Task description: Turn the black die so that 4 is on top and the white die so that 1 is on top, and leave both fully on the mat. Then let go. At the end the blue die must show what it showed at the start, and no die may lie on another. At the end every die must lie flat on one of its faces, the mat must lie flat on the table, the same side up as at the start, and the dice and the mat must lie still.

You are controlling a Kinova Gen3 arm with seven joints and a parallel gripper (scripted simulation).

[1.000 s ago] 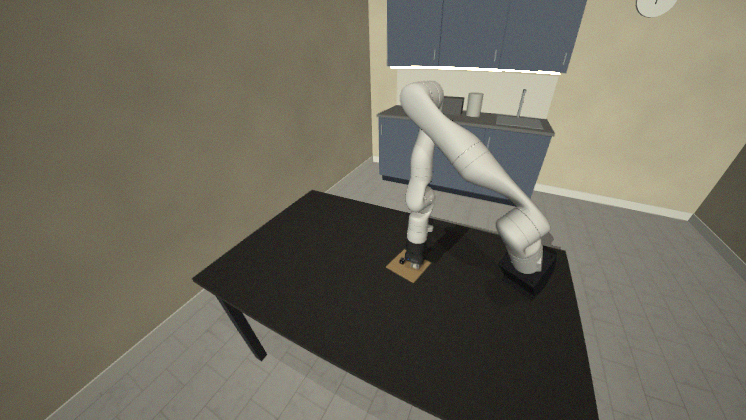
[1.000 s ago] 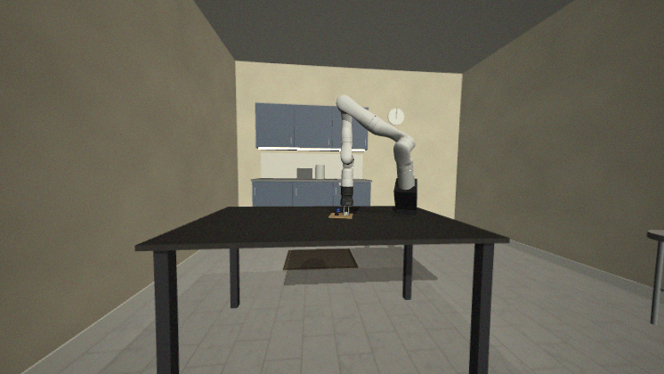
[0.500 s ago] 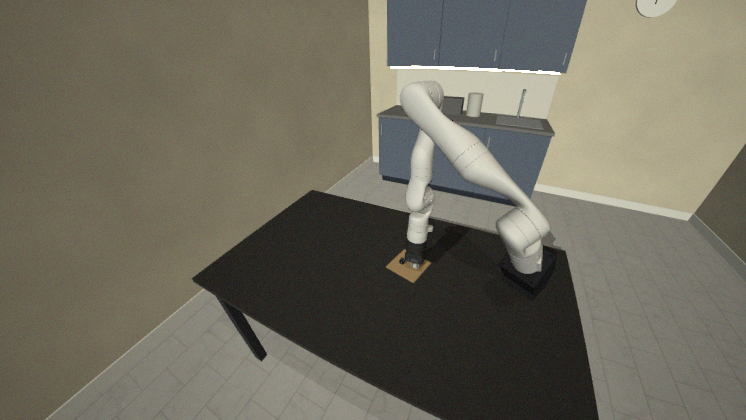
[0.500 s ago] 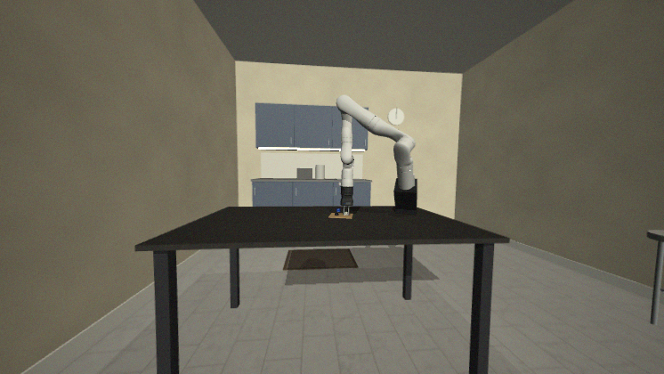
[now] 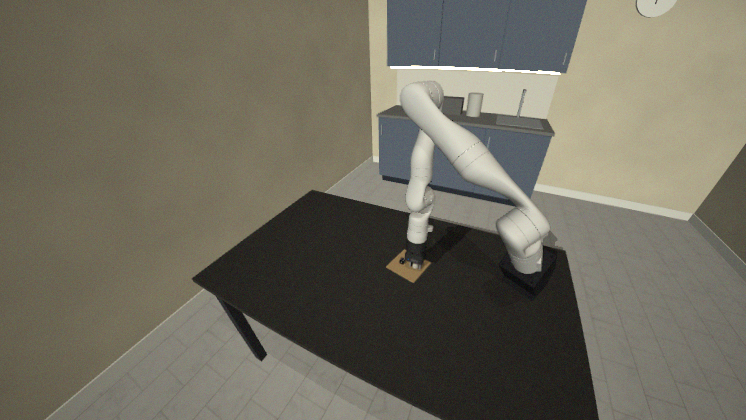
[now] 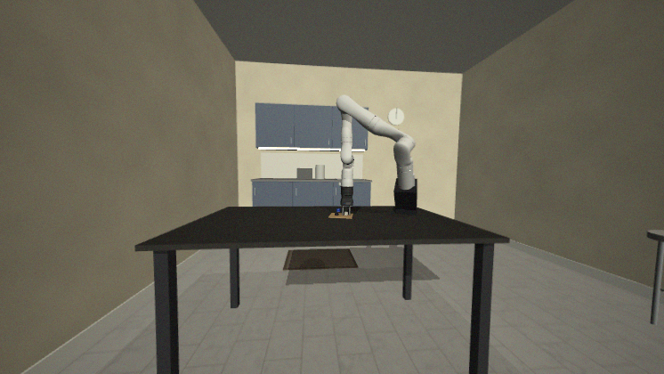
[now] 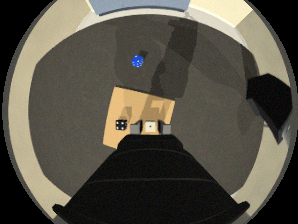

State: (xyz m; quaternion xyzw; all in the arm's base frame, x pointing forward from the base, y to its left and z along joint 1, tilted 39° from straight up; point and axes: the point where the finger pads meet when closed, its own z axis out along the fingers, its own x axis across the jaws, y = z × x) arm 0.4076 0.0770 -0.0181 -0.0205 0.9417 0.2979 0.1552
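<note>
The white die lies 1 cm below my hand. Round my hand: tan mat (3 cm ahead, 2 cm below); black die (6 cm ahead, 1 cm to the left, 1 cm below); blue die (14 cm to the right, 5 cm ahead, 1 cm below).
</note>
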